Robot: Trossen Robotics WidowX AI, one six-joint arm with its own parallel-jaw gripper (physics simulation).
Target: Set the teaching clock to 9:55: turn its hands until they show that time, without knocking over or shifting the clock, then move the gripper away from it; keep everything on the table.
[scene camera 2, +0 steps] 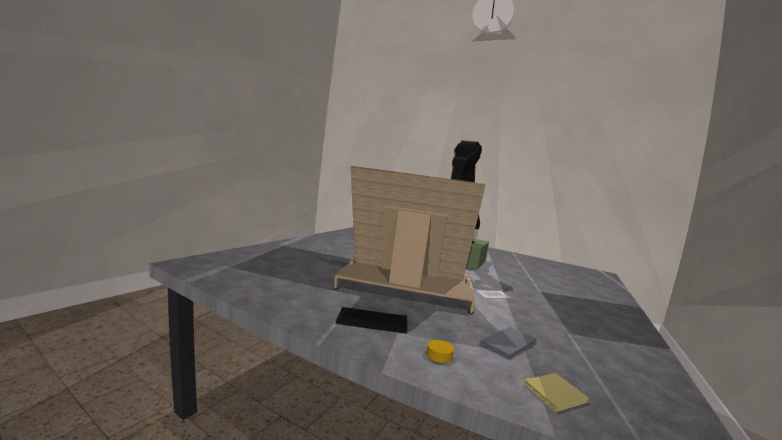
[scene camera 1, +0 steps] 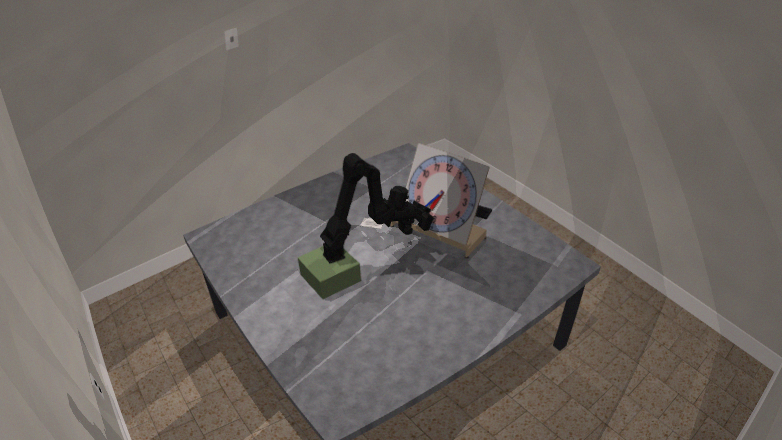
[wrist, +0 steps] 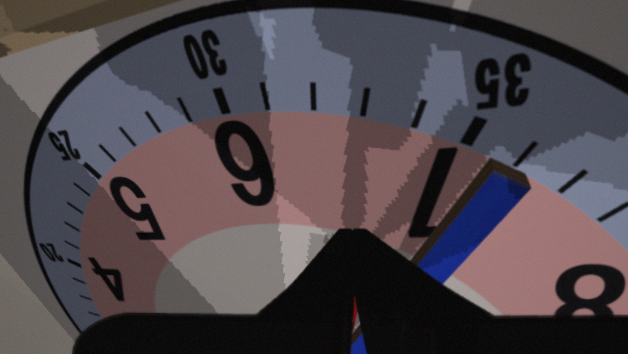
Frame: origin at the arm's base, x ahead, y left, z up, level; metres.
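Where they show: gripper, fingertip midpoint: [scene camera 1: 430, 210] [wrist: 351, 242]; arm's base, origin of the base link: [scene camera 1: 333, 256].
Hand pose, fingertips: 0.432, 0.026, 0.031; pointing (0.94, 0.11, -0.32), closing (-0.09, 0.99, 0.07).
Observation:
Things, the pixels of their top centre, and the offset from my fingertips, as dx, dy, dz.
- black slab, middle of its top: [scene camera 2: 373, 318] [scene camera 1: 473, 208] +0.255, +0.039, -0.110
- yellow-orange disc, middle of its top: [scene camera 2: 440, 346] +0.277, +0.213, -0.099
- grey slab, middle of its top: [scene camera 2: 509, 339] +0.127, +0.309, -0.108
- yellow pad, middle of its top: [scene camera 2: 556, 387] +0.255, +0.423, -0.106
- white card, middle of its top: [scene camera 2: 493, 294] [scene camera 1: 372, 223] -0.163, +0.187, -0.117
The teaching clock [scene camera 1: 456, 177] [scene camera 2: 367, 218] stands upright on its wooden stand, its back towards scene camera 2. Its longer blue hand [scene camera 1: 432, 202] [wrist: 475, 225] points just past the 7, near the 36-37 minute marks. Its shorter red hand [scene camera 1: 436, 203] points to the lower left, roughly between 6 and 7; in the wrist view a sliver of it shows between the fingers. My gripper [scene camera 1: 428, 222] [wrist: 351, 242] is shut and empty, in front of the lower left of the face. In the wrist view the fingers cover the hub and part of the blue hand; contact cannot be told.
The arm stands on a green block [scene camera 1: 329, 273] [scene camera 2: 479, 254]. Behind the clock lie a black slab [scene camera 1: 483, 211] [scene camera 2: 371, 320], a yellow-orange disc [scene camera 2: 440, 351], a grey slab [scene camera 2: 508, 342] and a yellow pad [scene camera 2: 556, 391]. A white card [scene camera 1: 371, 222] [scene camera 2: 492, 294] lies beside the stand.

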